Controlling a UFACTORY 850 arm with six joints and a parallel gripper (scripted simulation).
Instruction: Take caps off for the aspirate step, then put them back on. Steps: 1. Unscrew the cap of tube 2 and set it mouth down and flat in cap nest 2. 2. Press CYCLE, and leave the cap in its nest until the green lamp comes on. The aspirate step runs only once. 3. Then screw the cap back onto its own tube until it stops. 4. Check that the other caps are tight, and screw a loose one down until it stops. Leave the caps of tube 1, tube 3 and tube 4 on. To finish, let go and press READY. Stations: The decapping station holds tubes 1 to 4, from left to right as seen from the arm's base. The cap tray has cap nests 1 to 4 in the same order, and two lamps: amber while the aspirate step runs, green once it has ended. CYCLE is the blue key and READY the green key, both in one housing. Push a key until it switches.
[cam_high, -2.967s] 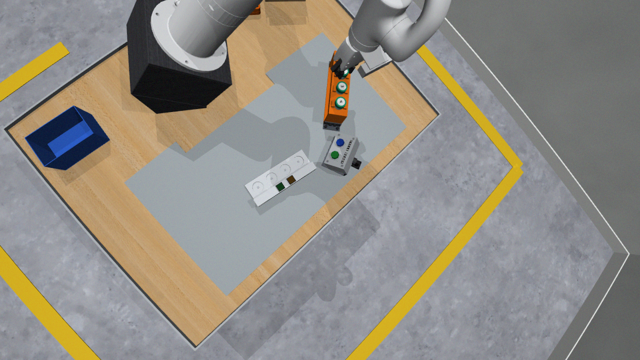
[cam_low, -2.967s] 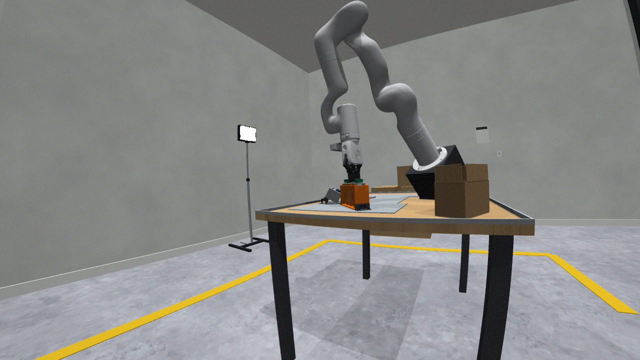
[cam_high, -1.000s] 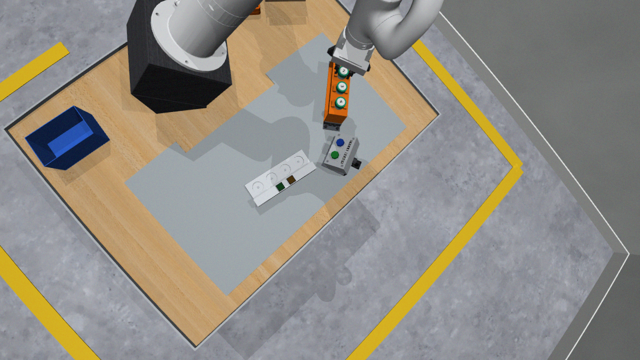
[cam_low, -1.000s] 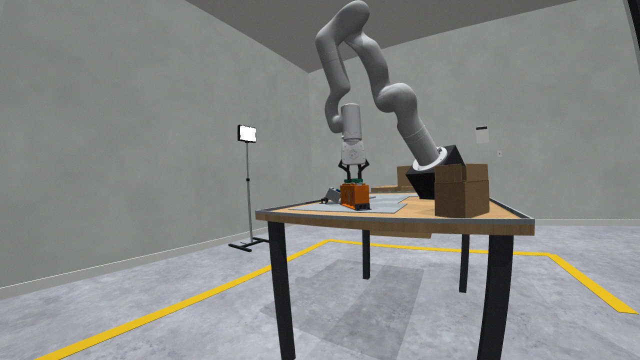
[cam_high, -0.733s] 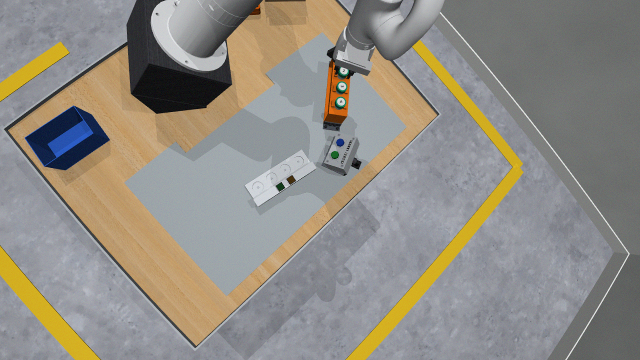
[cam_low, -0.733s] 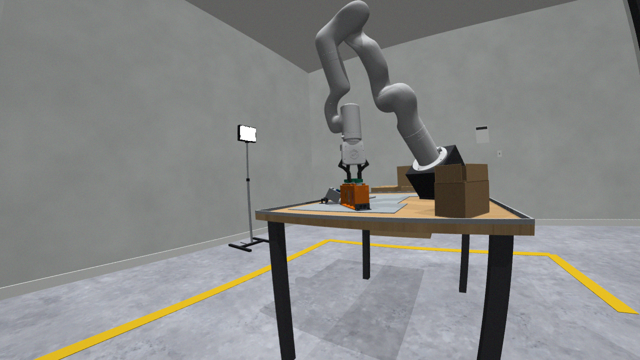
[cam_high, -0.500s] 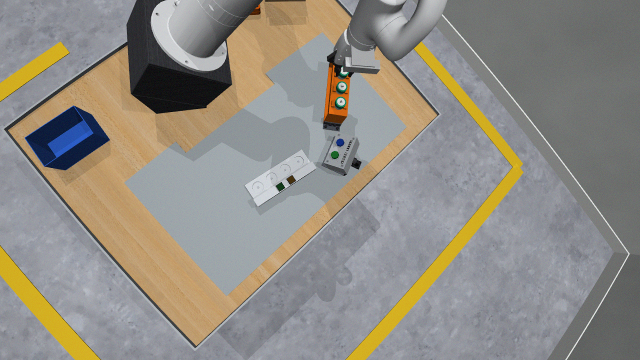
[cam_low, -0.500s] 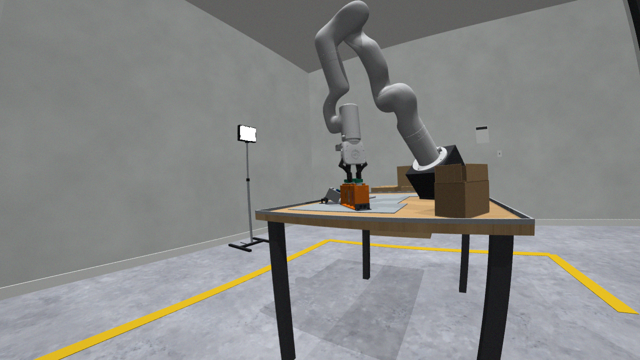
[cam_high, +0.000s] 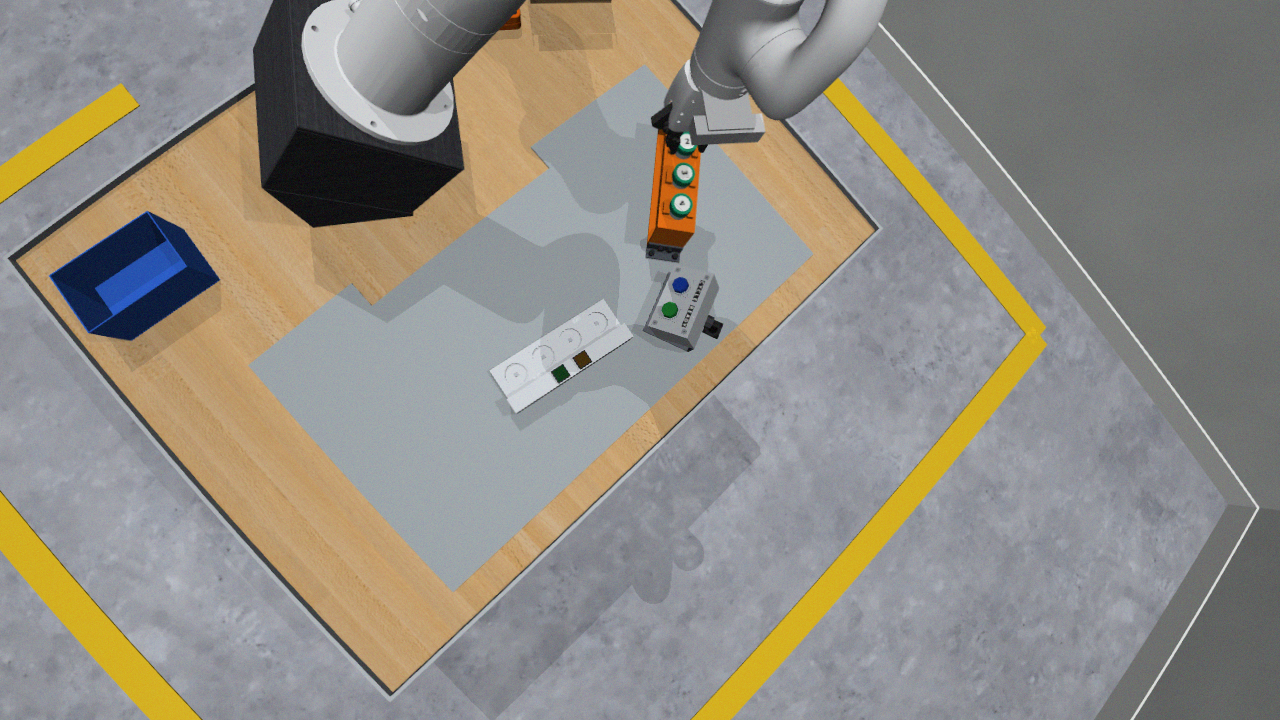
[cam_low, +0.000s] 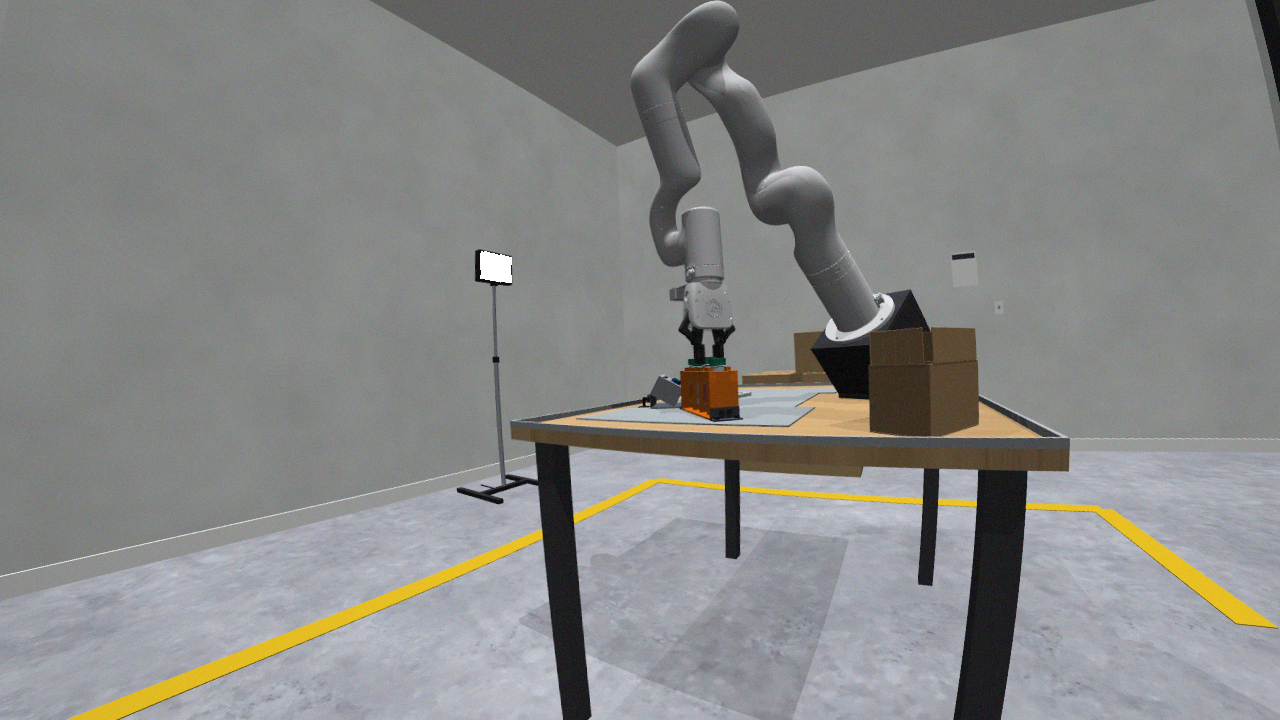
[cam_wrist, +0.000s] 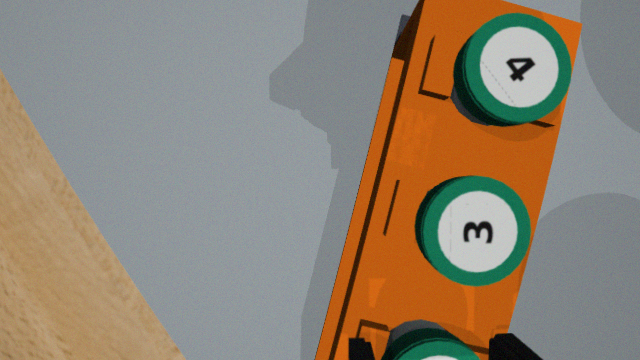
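Right now the green-rimmed cap is 10 mm below my hand. From my hand the other things lie so: blue cycle key (180 mm ahead, 120 mm to the right, 60 mm below); then key housing (210 mm ahead, 130 mm to the right, 80 mm below); then green ready key (210 mm ahead, 160 mm to the right, 60 mm below).
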